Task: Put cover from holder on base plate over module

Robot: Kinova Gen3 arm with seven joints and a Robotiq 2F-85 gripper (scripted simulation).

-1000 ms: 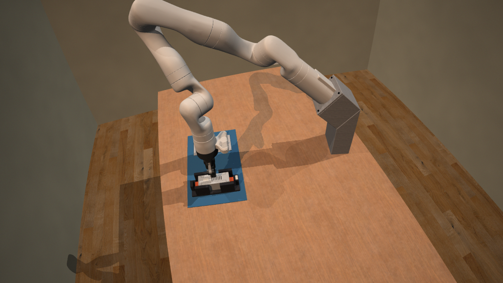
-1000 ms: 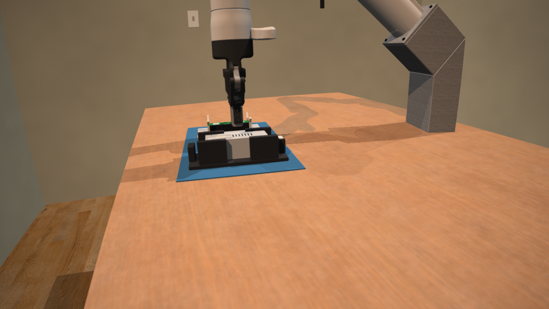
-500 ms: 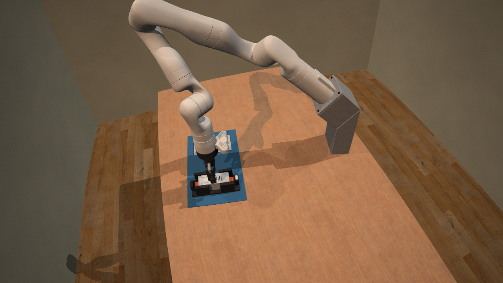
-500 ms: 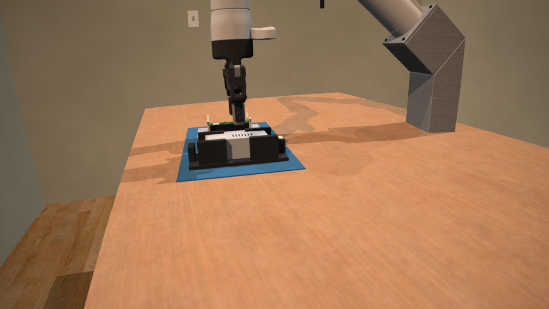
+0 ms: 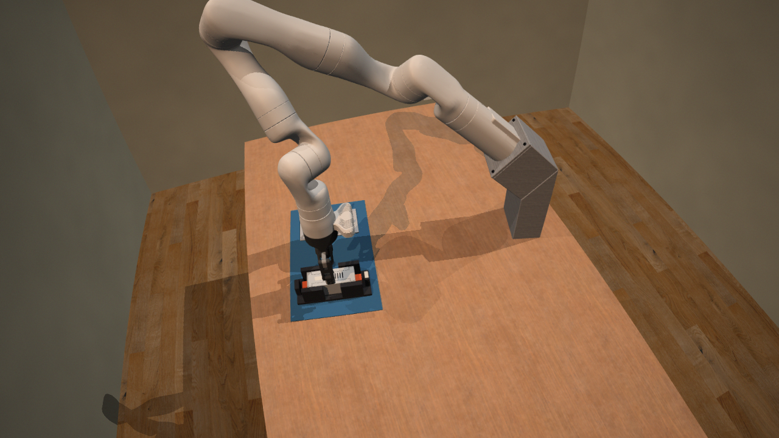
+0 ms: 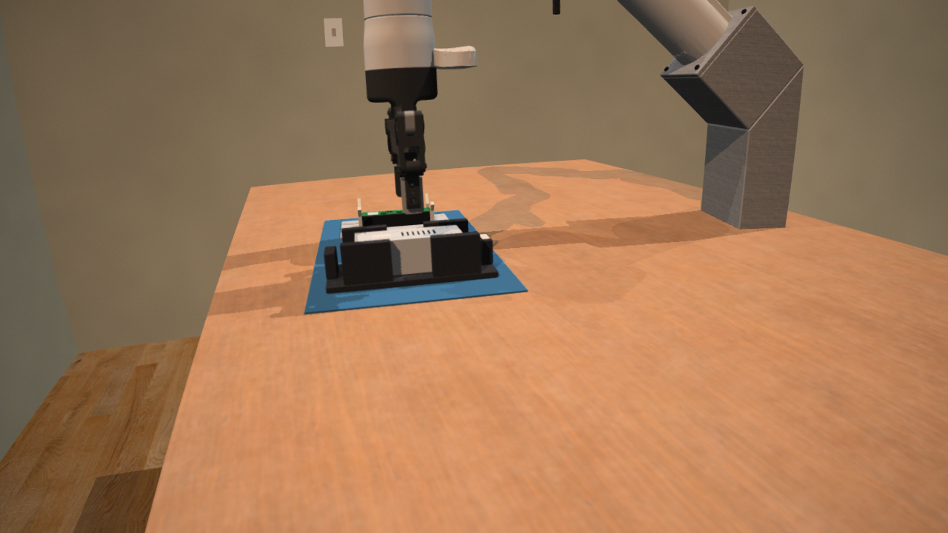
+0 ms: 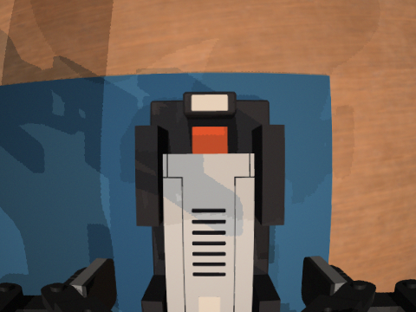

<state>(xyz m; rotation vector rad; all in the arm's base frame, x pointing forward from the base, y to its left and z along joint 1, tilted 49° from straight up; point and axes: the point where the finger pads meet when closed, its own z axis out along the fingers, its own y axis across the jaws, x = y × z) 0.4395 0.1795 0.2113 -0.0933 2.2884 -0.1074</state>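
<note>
The light grey cover lies 60 mm below my hand.
</note>
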